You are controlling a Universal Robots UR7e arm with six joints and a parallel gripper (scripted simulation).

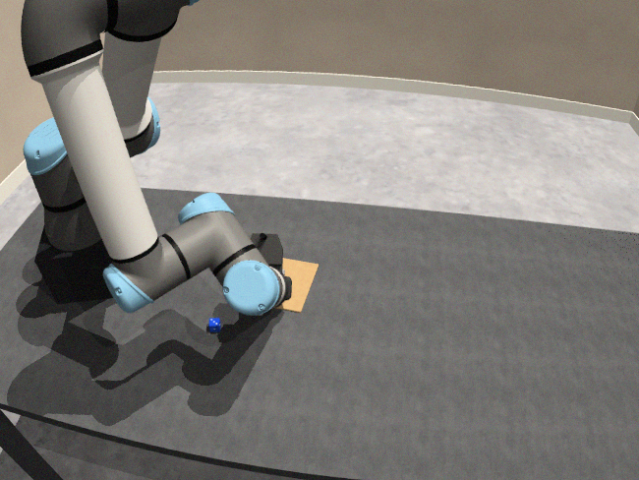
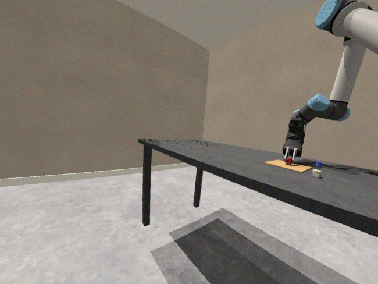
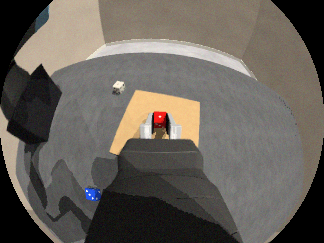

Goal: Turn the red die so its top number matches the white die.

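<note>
Now: hand 10 mm to the right of the tan mat and 30 mm above it. From my hand the other things lie so: blue die (100 mm behind, 120 mm to the right, 20 mm below); then white die (100 mm behind, 100 mm to the left, 20 mm below); then red die (10 mm to the left, 10 mm below).
</note>
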